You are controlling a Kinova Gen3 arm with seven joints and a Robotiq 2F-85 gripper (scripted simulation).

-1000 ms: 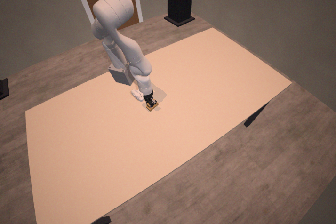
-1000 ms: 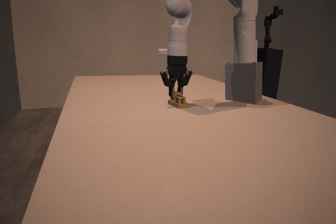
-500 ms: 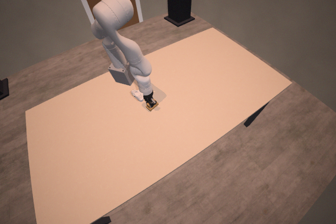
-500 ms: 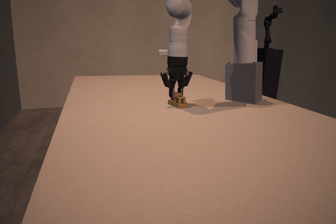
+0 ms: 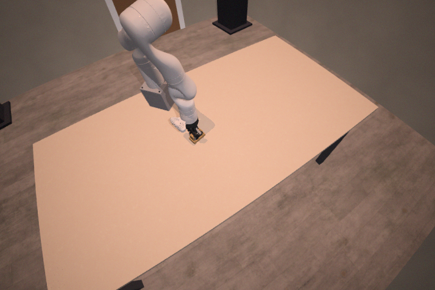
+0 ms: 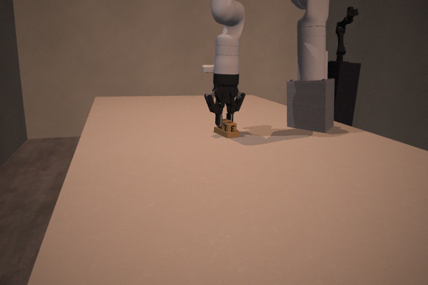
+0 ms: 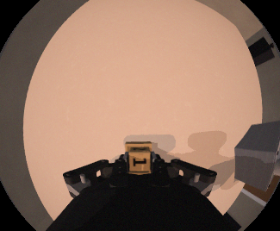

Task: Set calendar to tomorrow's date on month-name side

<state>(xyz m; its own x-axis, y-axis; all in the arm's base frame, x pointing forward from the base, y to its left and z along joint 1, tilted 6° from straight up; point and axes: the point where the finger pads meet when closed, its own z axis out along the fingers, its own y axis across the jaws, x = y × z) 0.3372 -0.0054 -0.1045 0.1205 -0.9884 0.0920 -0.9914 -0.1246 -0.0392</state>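
Right now my hand is 2 cm to the right of the wooden tray and 3 cm above it.
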